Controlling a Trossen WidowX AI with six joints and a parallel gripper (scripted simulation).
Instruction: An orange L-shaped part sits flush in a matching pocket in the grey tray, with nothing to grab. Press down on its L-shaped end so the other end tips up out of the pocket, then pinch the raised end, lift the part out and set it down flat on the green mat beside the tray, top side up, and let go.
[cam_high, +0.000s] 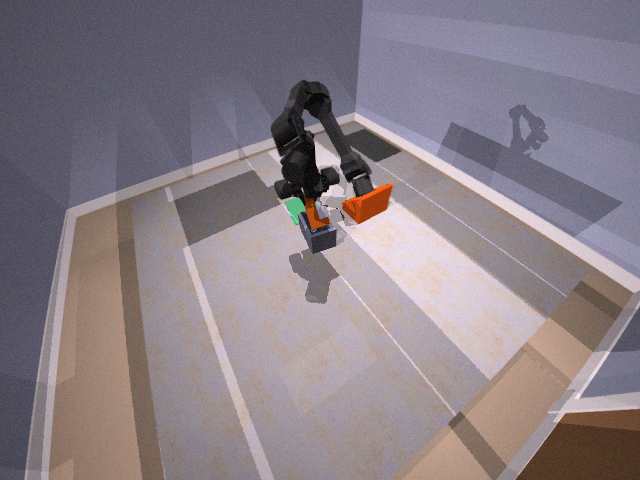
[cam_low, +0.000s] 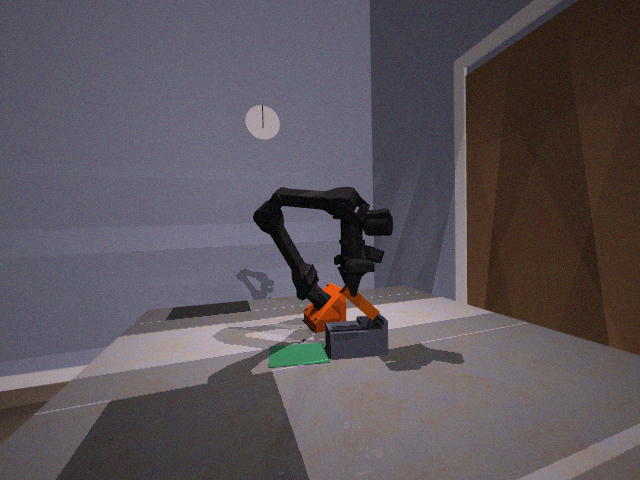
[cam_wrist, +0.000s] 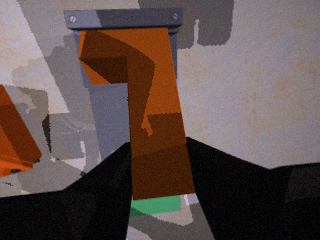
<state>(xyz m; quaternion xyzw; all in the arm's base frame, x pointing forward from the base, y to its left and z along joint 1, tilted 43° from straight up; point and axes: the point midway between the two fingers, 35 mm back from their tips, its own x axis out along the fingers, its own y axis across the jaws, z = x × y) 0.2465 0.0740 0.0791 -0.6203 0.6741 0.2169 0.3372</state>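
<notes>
Right now my gripper tip is 4 cm past the green mat, 14 cm to the left of it and 17 cm above it. The rest, counted from my gripper tip: orange L-shaped part: 1 cm behind, 3 cm to the left, 3 cm below.
</notes>
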